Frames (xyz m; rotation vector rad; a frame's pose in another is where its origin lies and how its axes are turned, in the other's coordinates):
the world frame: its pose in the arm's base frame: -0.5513 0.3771 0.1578 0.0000 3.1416 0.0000
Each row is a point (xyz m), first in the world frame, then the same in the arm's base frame.
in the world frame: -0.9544 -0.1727 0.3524
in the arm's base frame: 0.4031 0.2044 -0.1946
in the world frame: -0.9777 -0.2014 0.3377
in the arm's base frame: 0.4264 0.1757 -0.1799
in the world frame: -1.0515 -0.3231 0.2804
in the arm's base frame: 0.5002 0.0540 -0.1226
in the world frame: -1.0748 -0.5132 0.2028
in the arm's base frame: 0.5235 -0.1361 -0.0450
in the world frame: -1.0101 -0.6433 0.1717
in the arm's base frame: 0.4588 -0.2662 -0.0139
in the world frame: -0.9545 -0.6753 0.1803
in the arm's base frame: 0.4032 -0.2982 -0.0225
